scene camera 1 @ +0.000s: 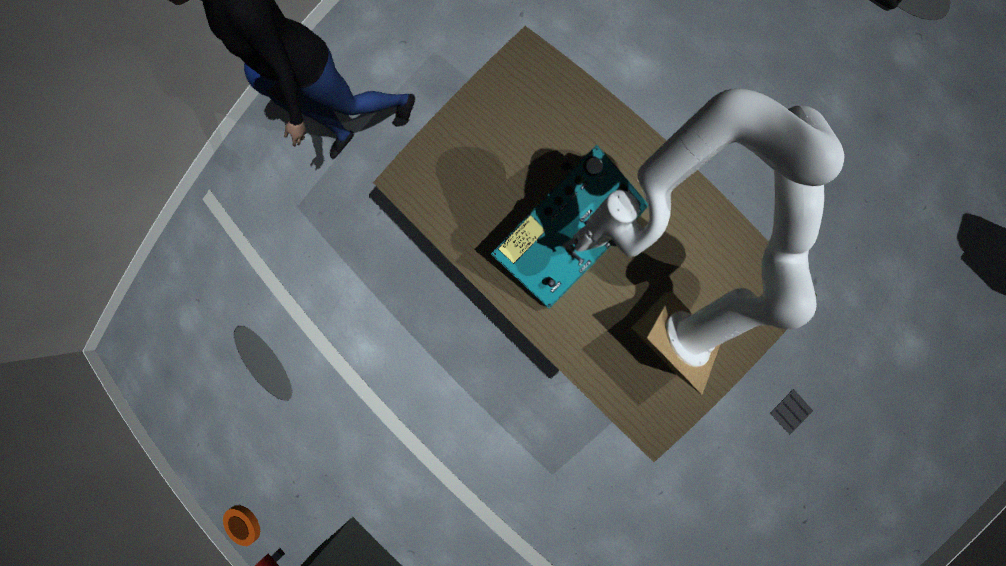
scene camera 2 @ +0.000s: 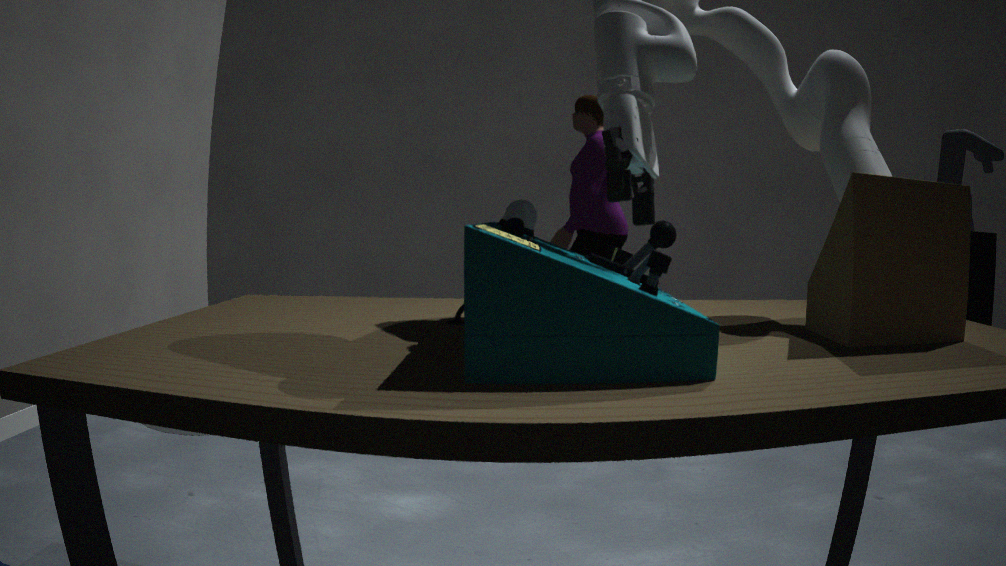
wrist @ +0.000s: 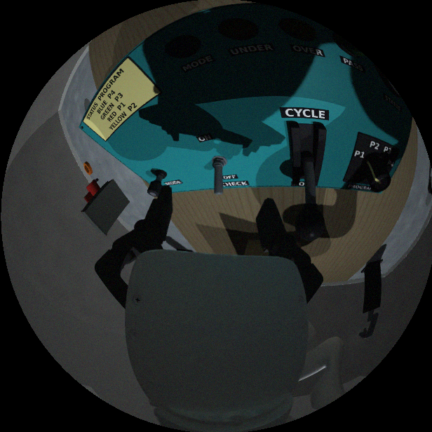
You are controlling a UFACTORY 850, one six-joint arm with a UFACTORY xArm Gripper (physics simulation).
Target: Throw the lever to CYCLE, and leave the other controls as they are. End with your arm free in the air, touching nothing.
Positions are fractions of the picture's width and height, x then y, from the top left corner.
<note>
In view: the gripper (wrist: 0.50, 0.47) and a black lever (scene camera 2: 0.66, 0.41).
The black lever is seen too in the wrist view (wrist: 0.72, 0.52).
</note>
